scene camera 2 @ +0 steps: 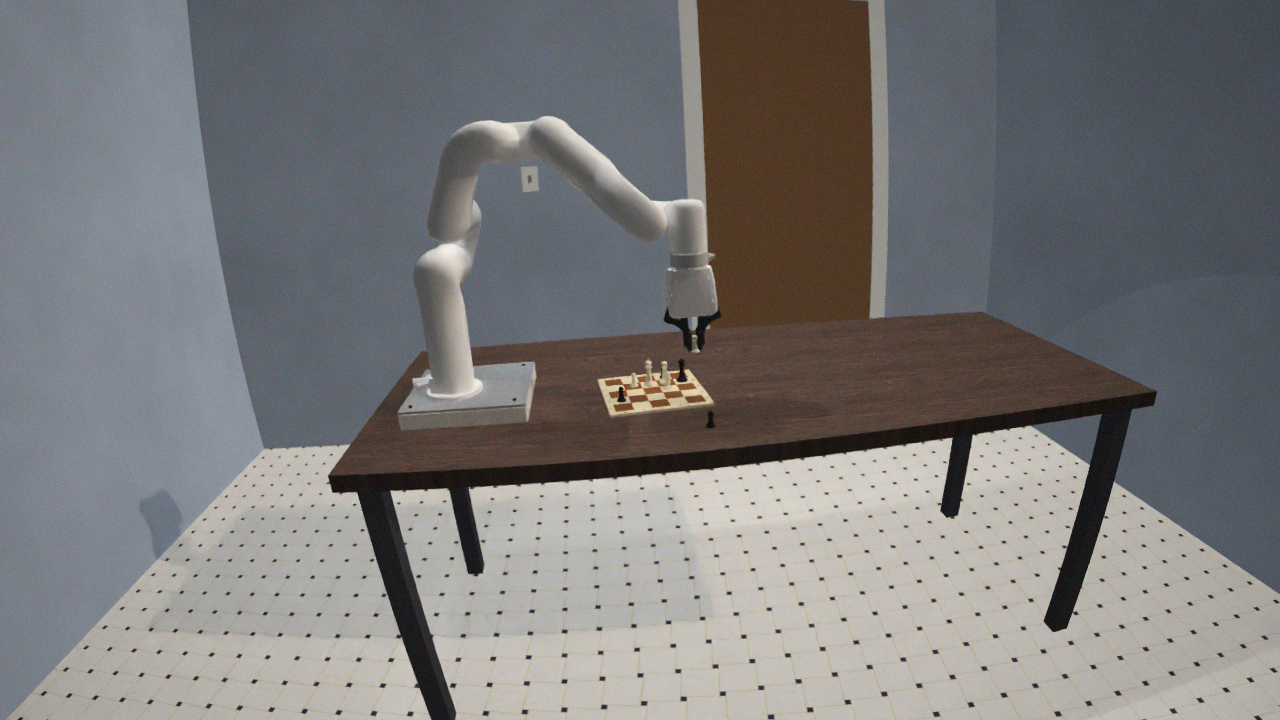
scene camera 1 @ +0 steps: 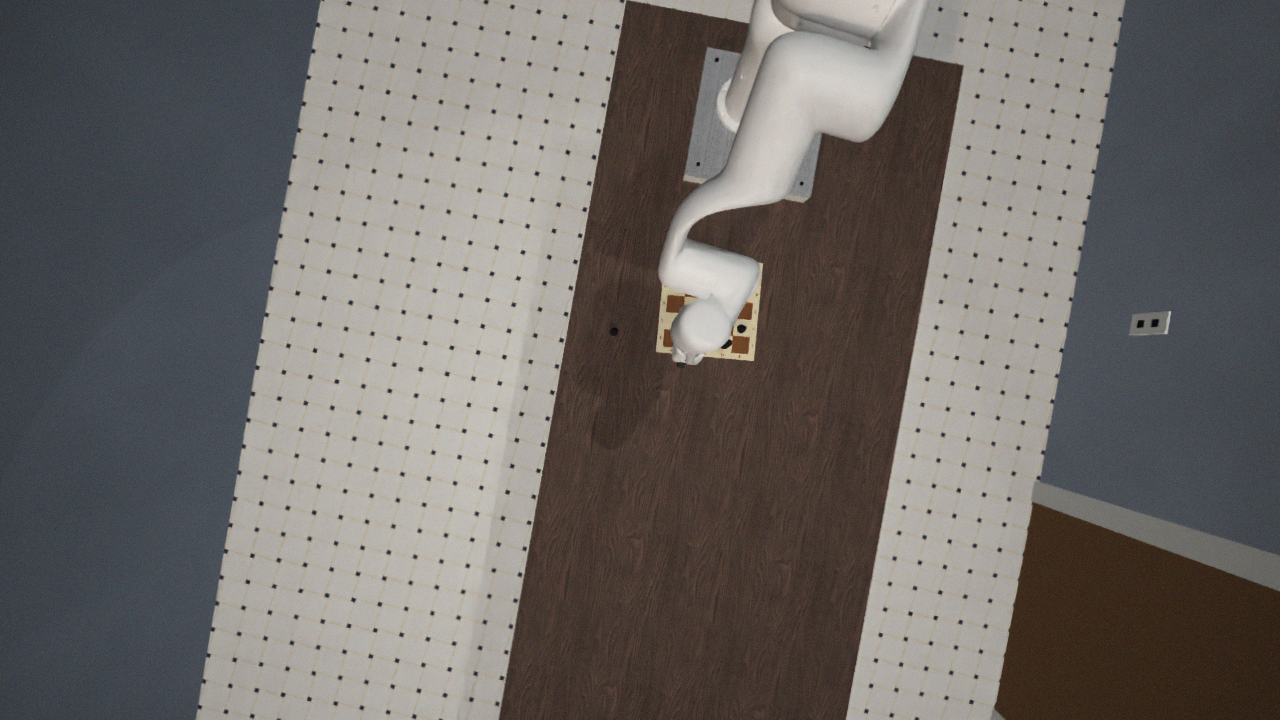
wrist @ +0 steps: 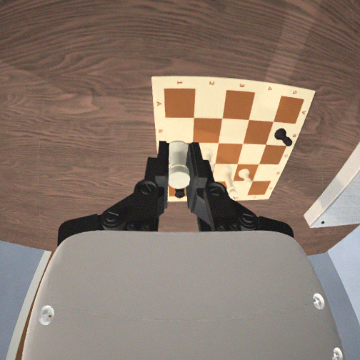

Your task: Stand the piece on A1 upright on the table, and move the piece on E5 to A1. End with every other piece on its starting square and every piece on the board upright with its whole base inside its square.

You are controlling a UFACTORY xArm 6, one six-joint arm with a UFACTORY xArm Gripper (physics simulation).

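Observation:
My gripper is shut on a small white piece and holds it high above the board. The piece hangs roughly upright. In the wrist view, square A1 is bare. A small black piece stands upright on the table, off the board beside its A side. Square E5 shows no piece. The fingers and held piece hide part of the board in the wrist view.
A black pawn stands on B5. A white pawn is on D4. Taller white pieces and a tall black piece stand nearby on the board. The grey base plate lies past the 5 side.

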